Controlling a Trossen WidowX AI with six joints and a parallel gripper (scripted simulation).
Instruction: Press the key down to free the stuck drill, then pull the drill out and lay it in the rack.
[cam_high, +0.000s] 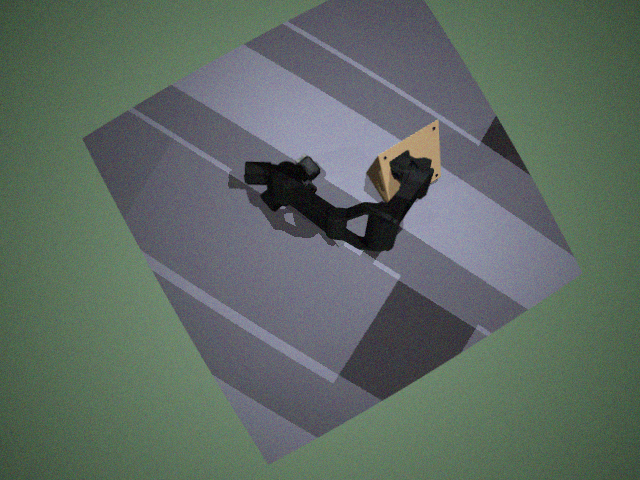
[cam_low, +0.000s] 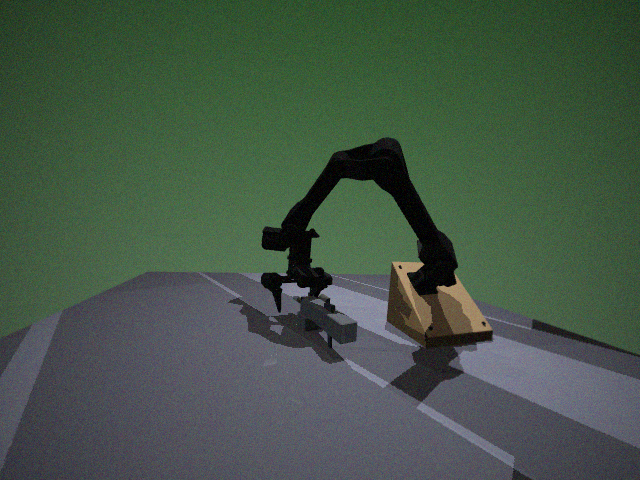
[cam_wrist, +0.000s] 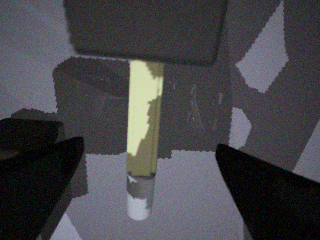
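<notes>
The drill is 4 cm to the left of my gripper tip, 3 cm above it and 1 cm behind it. Round my gripper tip: dark key (16 cm to the left, 4 cm above, 3 cm behind); then grey-olive block (8 cm behind, 4 cm to the right, 1 cm above); then dark block (14 cm to the left, 3 cm above, 2 cm behind).
</notes>
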